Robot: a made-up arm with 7 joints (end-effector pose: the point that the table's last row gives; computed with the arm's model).
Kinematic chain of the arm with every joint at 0, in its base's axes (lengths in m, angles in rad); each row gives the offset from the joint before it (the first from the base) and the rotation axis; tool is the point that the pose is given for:
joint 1: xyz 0 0 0.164 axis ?
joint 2: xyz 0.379 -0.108 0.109 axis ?
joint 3: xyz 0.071 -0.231 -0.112 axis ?
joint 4: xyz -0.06 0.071 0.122 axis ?
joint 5: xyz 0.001 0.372 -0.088 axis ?
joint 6: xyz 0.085 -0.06 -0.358 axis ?
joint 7: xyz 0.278 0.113 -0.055 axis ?
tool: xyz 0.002 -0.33 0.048
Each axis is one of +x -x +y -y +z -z.
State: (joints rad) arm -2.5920 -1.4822 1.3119 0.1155 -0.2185 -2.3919 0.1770
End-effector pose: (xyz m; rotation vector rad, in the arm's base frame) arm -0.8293 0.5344 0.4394 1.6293 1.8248 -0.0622
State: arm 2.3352 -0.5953 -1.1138 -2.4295 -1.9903 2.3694 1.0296
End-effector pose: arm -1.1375 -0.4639 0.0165 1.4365 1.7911 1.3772
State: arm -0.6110 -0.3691 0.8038 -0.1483 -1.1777 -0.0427 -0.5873
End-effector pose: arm 0.7594 0.3397 -0.2098 -0.0242 0.6225 0.5347
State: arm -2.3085 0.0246 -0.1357 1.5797 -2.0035 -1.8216 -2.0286
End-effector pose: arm 0.1583 0.6844 0.5748 -1.2253 -0.5047 0.0550
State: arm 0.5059 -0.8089 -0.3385 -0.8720 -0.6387 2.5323 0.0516
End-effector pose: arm 0.9263 -0.1399 0.1564 0.2216 -0.5155 1.2419
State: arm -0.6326 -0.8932 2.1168 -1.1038 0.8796 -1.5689 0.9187
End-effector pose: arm 0.6177 -0.0745 0.5793 -2.0444 -0.5721 1.2630
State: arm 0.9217 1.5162 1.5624 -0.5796 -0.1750 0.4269 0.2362
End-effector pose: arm 0.1745 -0.6783 -0.1864 0.0056 -0.1530 -1.0796
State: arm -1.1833 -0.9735 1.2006 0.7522 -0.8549 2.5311 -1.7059
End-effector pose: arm 0.4380 1.0297 -0.2612 -2.9564 -0.9773 -0.0742
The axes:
joint 1: -z
joint 2: +y
joint 3: -y
joint 4: +z
joint 5: -y
joint 6: +z
joint 7: -y

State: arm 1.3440 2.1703 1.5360 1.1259 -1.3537 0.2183 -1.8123
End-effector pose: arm -0.5443 0.2131 0.0862 -0.2571 -2.6940 -1.1757
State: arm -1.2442 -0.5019 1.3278 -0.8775 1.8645 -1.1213 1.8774
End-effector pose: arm 0.6437 0.0972 0.3739 -0.3044 0.0529 2.2943
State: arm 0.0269 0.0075 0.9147 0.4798 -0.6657 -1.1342 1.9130
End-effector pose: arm 0.4808 -0.3985 -0.2624 -0.9378 -2.1674 -0.4048
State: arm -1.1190 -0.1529 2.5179 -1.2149 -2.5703 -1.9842 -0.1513
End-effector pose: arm 0.2806 0.0817 -0.2118 0.0791 0.7264 0.2231
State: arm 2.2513 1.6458 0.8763 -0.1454 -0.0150 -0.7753 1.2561
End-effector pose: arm -0.2440 0.1558 -0.0734 -1.0012 0.7161 -2.5270
